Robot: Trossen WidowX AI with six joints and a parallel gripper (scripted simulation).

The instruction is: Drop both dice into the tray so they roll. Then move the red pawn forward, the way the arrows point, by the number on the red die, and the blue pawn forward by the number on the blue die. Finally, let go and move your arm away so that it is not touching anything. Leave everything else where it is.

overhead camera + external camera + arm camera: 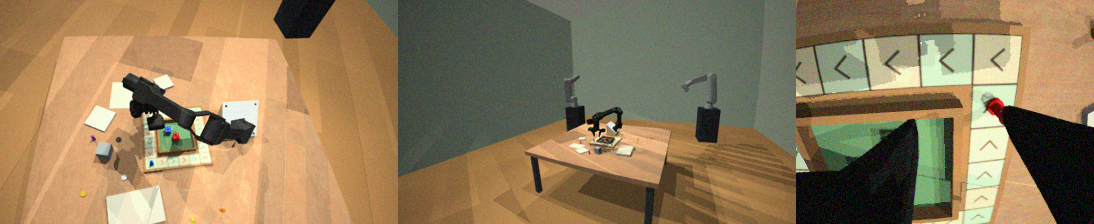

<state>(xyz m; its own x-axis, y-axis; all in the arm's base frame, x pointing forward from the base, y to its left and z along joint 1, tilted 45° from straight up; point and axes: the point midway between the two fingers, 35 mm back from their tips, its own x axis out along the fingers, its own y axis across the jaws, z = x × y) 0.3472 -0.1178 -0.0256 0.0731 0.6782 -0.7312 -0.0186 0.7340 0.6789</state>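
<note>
The blue pawn lies 180 mm to the left of my gripper tip, 40 mm below it and 40 mm ahead of it. The rest, counted from my gripper tip: red pawn: 40 mm to the right, 40 mm below, 20 mm behind; then red die: 90 mm to the left, 80 mm behind, 50 mm below; then blue die: 50 mm to the left, 50 mm below, 50 mm behind.
</note>
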